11 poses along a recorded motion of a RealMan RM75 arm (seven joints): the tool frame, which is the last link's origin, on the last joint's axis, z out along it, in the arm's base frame.
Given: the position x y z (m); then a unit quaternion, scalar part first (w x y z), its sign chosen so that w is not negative.
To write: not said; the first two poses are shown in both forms.
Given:
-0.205, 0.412, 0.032, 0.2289, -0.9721, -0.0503, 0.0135
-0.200, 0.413, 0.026, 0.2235, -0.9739, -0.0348, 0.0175
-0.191, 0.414, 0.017, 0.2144, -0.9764, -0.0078, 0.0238
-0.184, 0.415, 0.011, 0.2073, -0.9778, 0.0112, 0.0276
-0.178, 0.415, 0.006, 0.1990, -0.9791, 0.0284, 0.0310
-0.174, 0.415, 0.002, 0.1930, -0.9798, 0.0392, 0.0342
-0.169, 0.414, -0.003, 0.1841, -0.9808, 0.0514, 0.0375
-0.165, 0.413, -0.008, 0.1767, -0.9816, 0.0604, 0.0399
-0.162, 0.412, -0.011, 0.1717, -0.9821, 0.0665, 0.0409
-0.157, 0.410, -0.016, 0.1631, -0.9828, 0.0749, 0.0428
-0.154, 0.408, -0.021, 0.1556, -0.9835, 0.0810, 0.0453
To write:
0.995, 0.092, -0.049, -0.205; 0.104, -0.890, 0.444, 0.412; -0.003, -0.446, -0.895, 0.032; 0, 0, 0, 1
0.997, 0.060, -0.050, -0.200; 0.076, -0.898, 0.434, 0.413; -0.019, -0.437, -0.899, 0.026; 0, 0, 0, 1
0.999, 0.005, -0.050, -0.191; 0.025, -0.908, 0.418, 0.414; -0.043, -0.419, -0.907, 0.017; 0, 0, 0, 1
0.998, -0.033, -0.049, -0.184; -0.010, -0.914, 0.406, 0.415; -0.059, -0.405, -0.913, 0.011; 0, 0, 0, 1
0.996, -0.068, -0.049, -0.178; -0.043, -0.919, 0.391, 0.415; -0.072, -0.388, -0.919, 0.006; 0, 0, 0, 1
0.995, -0.090, -0.052, -0.174; -0.064, -0.922, 0.381, 0.415; -0.082, -0.376, -0.923, 0.002; 0, 0, 0, 1
0.992, -0.115, -0.055, -0.169; -0.087, -0.927, 0.365, 0.414; -0.092, -0.357, -0.929, -0.003; 0, 0, 0, 1
0.990, -0.133, -0.057, -0.165; -0.104, -0.930, 0.352, 0.413; -0.100, -0.342, -0.934, -0.008; 0, 0, 0, 1
0.988, -0.145, -0.057, -0.162; -0.117, -0.932, 0.343, 0.412; -0.103, -0.332, -0.938, -0.011; 0, 0, 0, 1
0.985, -0.161, -0.060, -0.157; -0.133, -0.936, 0.327, 0.410; -0.109, -0.314, -0.943, -0.016; 0, 0, 0, 1
0.983, -0.173, -0.064, -0.154; -0.145, -0.938, 0.313, 0.408; -0.114, -0.299, -0.947, -0.021; 0, 0, 0, 1

